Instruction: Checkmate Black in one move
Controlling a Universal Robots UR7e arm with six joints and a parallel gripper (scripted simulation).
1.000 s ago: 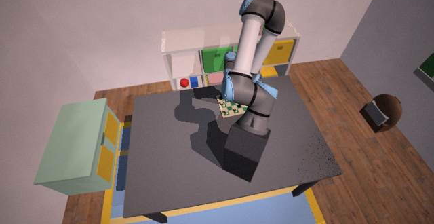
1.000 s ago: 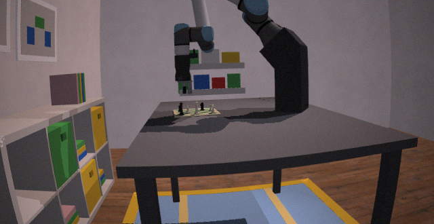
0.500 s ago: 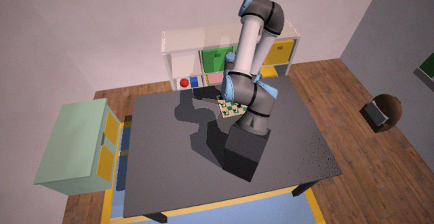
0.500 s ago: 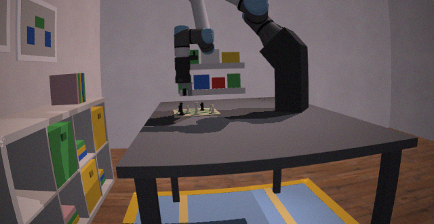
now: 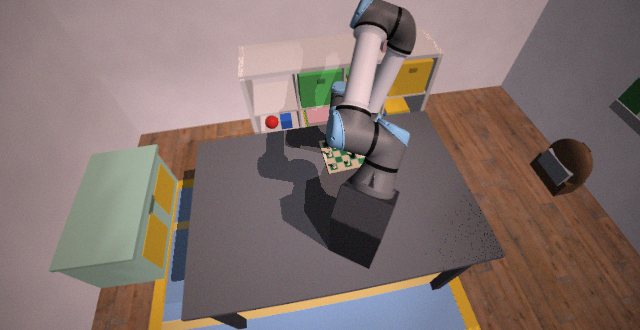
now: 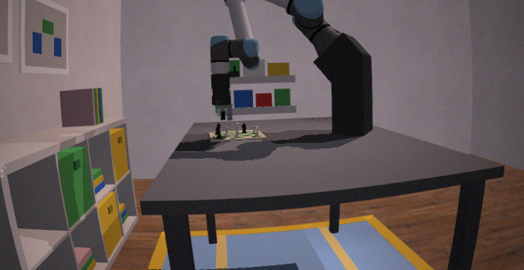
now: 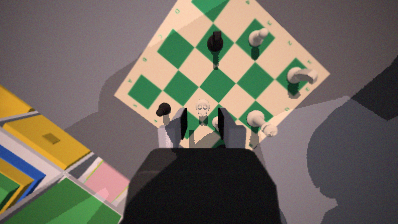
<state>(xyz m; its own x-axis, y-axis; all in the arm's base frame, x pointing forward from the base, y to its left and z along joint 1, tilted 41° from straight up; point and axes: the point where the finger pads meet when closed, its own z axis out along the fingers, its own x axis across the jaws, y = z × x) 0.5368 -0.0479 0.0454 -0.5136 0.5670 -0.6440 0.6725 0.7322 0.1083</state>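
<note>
The white piece lies 6 cm below my hand. Also, from my hand: chessboard 4 cm behind, 8 cm below; black pawn 4 cm ahead, 4 cm to the right, 7 cm below; tall black piece 8 cm behind, 4 cm to the right, 6 cm below.
</note>
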